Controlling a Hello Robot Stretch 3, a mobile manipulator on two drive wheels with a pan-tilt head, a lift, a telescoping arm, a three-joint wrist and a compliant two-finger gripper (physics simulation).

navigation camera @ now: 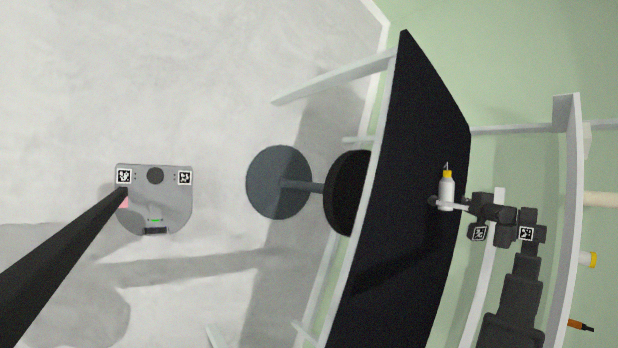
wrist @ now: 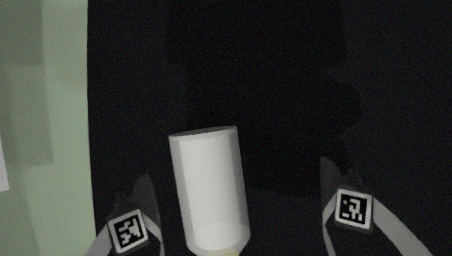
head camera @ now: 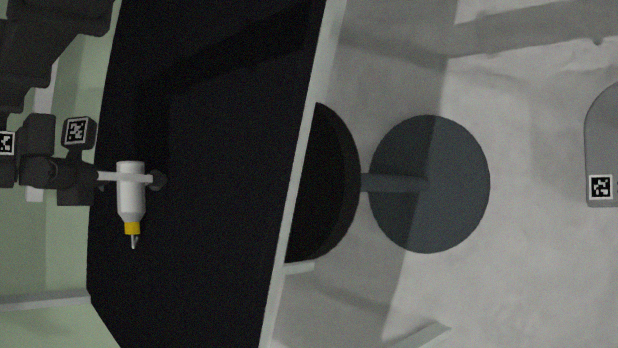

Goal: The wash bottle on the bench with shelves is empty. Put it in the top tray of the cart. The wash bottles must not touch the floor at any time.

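Places are measured from the robot's base along level axes (x ahead, y left, z up), in millimetres.
Pixels of known places: gripper, fingertip midpoint: (navigation camera: 445, 199); robot's base at its link origin: (navigation camera: 155, 174).
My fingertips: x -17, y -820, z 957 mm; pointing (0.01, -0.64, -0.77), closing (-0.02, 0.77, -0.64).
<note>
Ahead of a thing's pixels: the offset from my fingertips to its top centre. "*": to the spot under its first point. Level surfaces: height alone.
A white wash bottle @(* 37 mm ahead, 9 mm right, 2 mm down) (head camera: 131, 200) (navigation camera: 446, 187) (wrist: 210, 190) with a yellow cap appears to lie on its side on the black bench top @(43 mm down) (head camera: 215, 200) (navigation camera: 425, 100) (wrist: 280, 75). My gripper (head camera: 130, 179) (navigation camera: 449, 204) (wrist: 235, 186) is open, with one finger on each side of the bottle's body. In the wrist view the bottle is closer to the left finger, with a wider gap to the right one. In the head view a white finger strip crosses over the body near its base, and the finger on the wall side is mostly hidden. The cart does not show.
A stool's black seat (head camera: 325, 185) (navigation camera: 347, 192) stands at the bench's front edge, above its round grey base (head camera: 455, 165) (navigation camera: 265, 185). My own base (navigation camera: 175, 197) is on the floor. A white shelf (navigation camera: 569, 200) runs past my arm (navigation camera: 522, 295), with another yellow-capped bottle @(157 mm back, 193 mm right, 474 mm up) (navigation camera: 587, 259) beyond.
</note>
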